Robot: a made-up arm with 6 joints. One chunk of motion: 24 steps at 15 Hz.
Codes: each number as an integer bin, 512 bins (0 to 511) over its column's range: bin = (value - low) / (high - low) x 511, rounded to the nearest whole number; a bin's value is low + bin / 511 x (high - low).
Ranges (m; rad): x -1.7..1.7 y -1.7..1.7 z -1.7..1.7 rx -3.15..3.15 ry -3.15..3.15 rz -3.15..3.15
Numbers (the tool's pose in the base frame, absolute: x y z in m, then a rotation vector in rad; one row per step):
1: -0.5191 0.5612 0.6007 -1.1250 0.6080 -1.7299
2: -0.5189 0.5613 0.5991 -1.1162 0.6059 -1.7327
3: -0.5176 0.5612 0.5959 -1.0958 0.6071 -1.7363
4: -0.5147 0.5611 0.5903 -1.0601 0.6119 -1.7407
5: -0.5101 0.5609 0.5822 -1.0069 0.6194 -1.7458
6: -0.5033 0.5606 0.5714 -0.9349 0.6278 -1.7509
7: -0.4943 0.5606 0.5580 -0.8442 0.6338 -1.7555
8: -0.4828 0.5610 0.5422 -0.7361 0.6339 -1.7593
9: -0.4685 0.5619 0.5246 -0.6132 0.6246 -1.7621
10: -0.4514 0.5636 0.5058 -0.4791 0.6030 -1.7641
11: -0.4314 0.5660 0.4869 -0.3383 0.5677 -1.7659
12: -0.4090 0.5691 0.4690 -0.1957 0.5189 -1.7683
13: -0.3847 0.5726 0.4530 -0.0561 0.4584 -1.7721
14: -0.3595 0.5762 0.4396 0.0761 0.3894 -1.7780
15: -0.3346 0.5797 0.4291 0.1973 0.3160 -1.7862
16: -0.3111 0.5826 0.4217 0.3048 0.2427 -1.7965
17: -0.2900 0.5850 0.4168 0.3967 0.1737 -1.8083
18: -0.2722 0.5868 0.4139 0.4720 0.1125 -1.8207
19: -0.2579 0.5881 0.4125 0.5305 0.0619 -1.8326
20: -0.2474 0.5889 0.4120 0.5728 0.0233 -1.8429
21: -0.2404 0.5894 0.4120 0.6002 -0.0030 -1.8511
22: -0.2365 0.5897 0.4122 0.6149 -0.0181 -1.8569
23: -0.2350 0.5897 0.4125 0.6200 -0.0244 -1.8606
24: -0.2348 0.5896 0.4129 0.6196 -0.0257 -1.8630
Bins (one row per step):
1: 177 340 346 164 305 115
2: 178 340 346 165 305 115
3: 178 340 345 167 305 115
4: 178 340 344 170 305 114
5: 179 340 343 174 306 114
6: 180 340 341 180 306 113
7: 181 340 339 187 307 113
8: 183 340 337 196 307 113
9: 185 340 334 206 306 113
10: 188 340 332 217 304 112
11: 191 341 329 228 302 112
12: 194 341 326 240 298 112
13: 198 342 324 251 293 112
14: 201 342 322 262 287 111
15: 205 343 320 272 281 111
16: 209 343 319 280 275 110
17: 212 343 318 288 270 109
18: 215 344 318 294 265 108
19: 217 344 317 299 261 107
20: 218 344 317 302 257 106
21: 219 344 317 304 255 105
22: 220 344 317 305 254 105
23: 220 344 317 306 254 105
24: 220 344 318 306 253 104

